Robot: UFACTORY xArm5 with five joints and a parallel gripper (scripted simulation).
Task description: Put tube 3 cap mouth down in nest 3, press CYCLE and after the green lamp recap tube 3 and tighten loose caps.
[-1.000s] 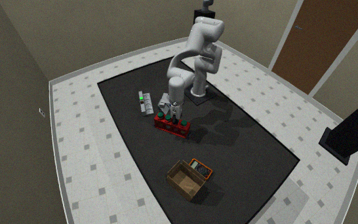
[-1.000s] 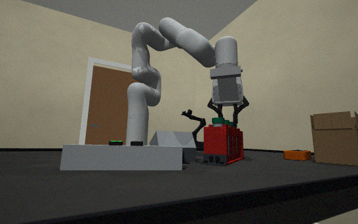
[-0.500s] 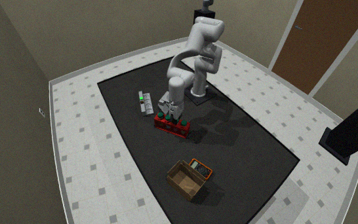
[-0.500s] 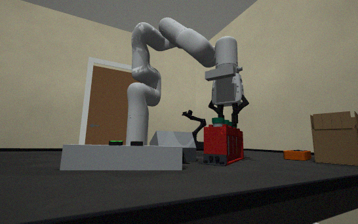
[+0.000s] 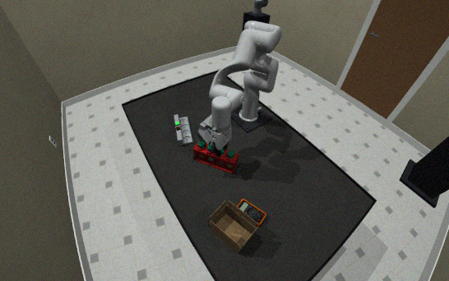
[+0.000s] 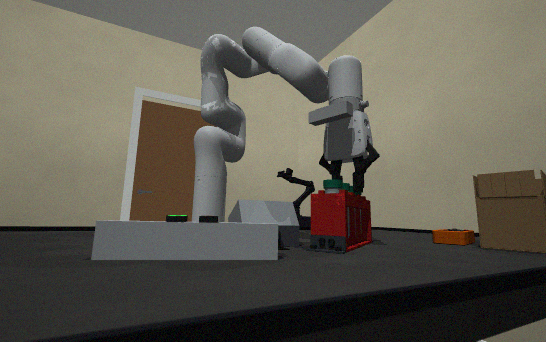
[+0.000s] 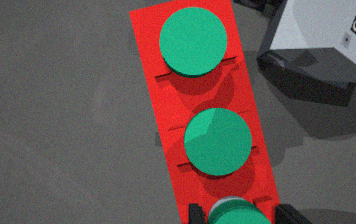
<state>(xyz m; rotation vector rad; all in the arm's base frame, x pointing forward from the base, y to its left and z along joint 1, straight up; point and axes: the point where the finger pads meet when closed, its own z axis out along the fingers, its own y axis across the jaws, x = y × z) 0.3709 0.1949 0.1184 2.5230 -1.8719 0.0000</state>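
My hand is 20 cm to the left of the green READY key, 8 cm past it and 6 cm above it. Also, from my hand: grey key housing: 18 cm to the right, 7 cm below, 6 cm behind; blue CYCLE key: 15 cm to the right, 7 cm behind, 6 cm below; orange meter: 30 cm to the left, 11 cm below, 5 cm ahead.
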